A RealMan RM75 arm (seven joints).
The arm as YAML. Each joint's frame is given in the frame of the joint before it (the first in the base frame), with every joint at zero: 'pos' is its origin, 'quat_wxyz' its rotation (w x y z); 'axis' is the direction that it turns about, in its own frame. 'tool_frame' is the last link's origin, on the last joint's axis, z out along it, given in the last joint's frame.
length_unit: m
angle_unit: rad
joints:
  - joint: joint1
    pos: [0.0, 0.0, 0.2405]
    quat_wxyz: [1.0, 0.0, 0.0, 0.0]
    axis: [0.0, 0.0, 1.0]
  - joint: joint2
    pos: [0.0, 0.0, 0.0]
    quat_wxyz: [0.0, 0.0, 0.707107, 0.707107]
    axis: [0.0, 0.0, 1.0]
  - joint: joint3
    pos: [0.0, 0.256, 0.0]
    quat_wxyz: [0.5, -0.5, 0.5, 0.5]
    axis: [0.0, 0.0, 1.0]
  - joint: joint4
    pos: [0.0, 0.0, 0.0]
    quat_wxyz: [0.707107, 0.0, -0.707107, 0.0]
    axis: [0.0, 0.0, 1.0]
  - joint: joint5
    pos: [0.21, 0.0, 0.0]
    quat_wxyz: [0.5, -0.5, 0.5, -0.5]
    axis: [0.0, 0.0, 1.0]
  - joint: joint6
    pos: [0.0, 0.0, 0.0]
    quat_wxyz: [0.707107, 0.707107, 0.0, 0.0]
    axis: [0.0, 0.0, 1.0]
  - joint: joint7
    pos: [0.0, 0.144, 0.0]
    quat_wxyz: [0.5, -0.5, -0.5, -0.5]
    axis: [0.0, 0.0, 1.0]
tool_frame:
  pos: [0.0, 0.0, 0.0]
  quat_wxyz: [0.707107, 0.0, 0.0, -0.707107]
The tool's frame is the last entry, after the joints.
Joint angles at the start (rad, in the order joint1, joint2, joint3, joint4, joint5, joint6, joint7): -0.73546 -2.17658 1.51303 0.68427 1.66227 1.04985 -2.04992
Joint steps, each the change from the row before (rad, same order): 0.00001 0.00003 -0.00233 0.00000 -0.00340 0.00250 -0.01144; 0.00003 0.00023 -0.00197 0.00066 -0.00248 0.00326 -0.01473; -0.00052 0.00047 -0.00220 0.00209 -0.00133 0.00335 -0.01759; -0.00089 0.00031 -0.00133 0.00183 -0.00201 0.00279 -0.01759; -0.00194 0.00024 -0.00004 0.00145 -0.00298 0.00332 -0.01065; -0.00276 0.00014 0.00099 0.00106 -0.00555 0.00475 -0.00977; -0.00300 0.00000 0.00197 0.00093 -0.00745 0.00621 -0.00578; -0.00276 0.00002 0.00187 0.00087 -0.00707 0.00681 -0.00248
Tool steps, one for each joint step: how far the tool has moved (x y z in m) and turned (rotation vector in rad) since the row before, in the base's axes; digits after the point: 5 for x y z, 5 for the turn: 0.00047 0.00010 0.00046 -0.00405 -0.00649 0.01273; 0.00050 0.00002 0.00050 -0.00562 -0.00616 0.01445; 0.00085 0.00025 0.00073 -0.00574 -0.00594 0.01502; 0.00101 0.00019 0.00055 -0.00600 -0.00597 0.01480; 0.00144 0.00003 0.00034 -0.00534 -0.00520 0.00699; 0.00200 -0.00022 0.00022 -0.00716 -0.00705 0.00561; 0.00236 -0.00055 0.00009 -0.00793 -0.00803 0.00141; 0.00222 -0.00067 0.00010 -0.00742 -0.00738 -0.00174
